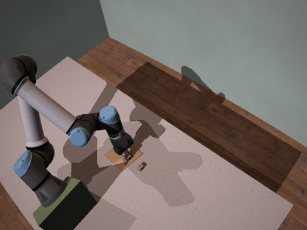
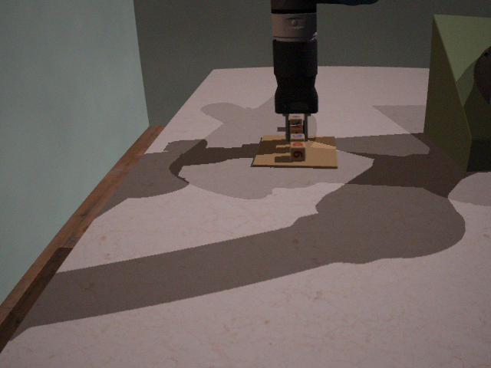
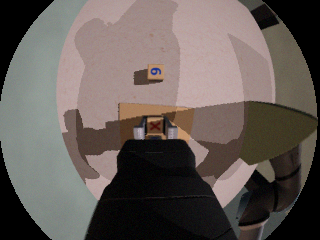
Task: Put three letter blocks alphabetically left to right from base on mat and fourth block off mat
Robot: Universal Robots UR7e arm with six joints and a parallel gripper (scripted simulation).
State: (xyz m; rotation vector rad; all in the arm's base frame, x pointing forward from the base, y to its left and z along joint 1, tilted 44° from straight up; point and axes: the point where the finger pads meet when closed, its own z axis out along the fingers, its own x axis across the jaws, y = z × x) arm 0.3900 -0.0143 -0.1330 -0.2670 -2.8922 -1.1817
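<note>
Now: the tan mat 10 mm ahead of my hand, 40 mm to the left of it and 20 mm below it.
</note>
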